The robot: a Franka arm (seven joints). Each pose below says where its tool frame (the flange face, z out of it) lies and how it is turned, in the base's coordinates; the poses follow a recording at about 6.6 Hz.
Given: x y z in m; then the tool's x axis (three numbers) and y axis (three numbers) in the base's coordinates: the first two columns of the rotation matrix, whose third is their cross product.
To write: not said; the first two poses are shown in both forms.
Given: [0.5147, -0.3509, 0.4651, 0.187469, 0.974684, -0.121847, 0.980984, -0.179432, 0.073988]
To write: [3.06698, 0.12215, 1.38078, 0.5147, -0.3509, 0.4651]
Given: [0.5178, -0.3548, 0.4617, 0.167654, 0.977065, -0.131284, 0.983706, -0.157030, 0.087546]
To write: [3.05317, 0.13166, 1.40086, 0.5178, -0.3548, 0.4617]
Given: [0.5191, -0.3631, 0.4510, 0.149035, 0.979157, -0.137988, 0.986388, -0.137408, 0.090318]
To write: [3.05028, 0.13843, 1.41975, 0.5191, -0.3631, 0.4510]
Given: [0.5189, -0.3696, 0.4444, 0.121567, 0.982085, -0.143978, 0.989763, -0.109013, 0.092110]
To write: [3.04838, 0.14448, 1.44764, 0.5189, -0.3696, 0.4444]
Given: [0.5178, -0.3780, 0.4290, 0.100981, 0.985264, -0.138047, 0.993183, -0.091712, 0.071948]
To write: [3.06889, 0.13849, 1.46866, 0.5178, -0.3780, 0.4290]
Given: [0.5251, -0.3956, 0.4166, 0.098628, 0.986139, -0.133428, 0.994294, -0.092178, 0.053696]
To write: [3.08739, 0.13383, 1.47111, 0.5251, -0.3956, 0.4166]
